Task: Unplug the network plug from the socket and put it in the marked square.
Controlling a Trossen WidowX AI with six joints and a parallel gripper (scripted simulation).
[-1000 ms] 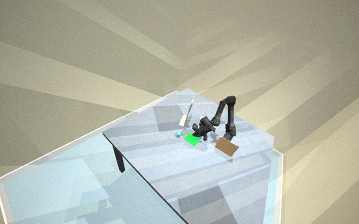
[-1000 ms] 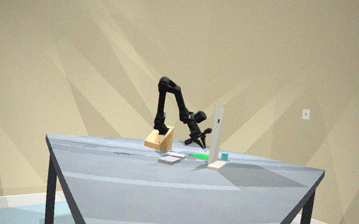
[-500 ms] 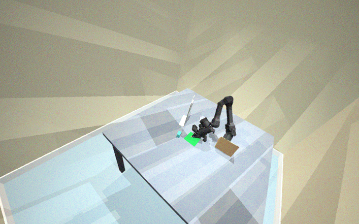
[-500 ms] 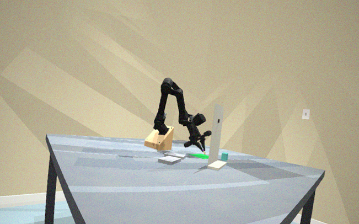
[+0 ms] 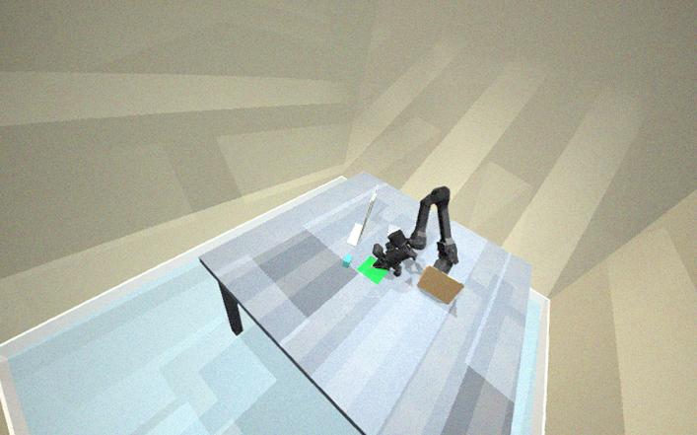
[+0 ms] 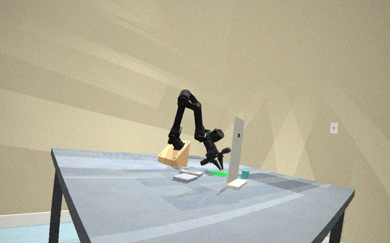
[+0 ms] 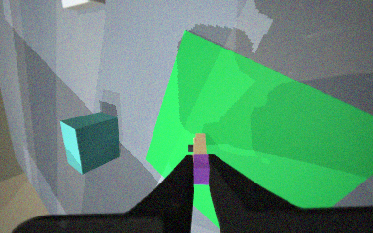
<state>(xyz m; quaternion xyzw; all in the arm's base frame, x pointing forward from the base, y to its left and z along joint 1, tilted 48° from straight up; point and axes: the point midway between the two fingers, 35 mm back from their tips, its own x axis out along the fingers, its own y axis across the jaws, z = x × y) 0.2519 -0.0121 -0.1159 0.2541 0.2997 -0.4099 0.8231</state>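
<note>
My gripper tip is now right at the purple plug. The rest, counted from my gripper tip: grey upright panel 160 mm to the right, 160 mm ahead, 110 mm above; green marked square 20 mm below, 10 mm behind.
</note>
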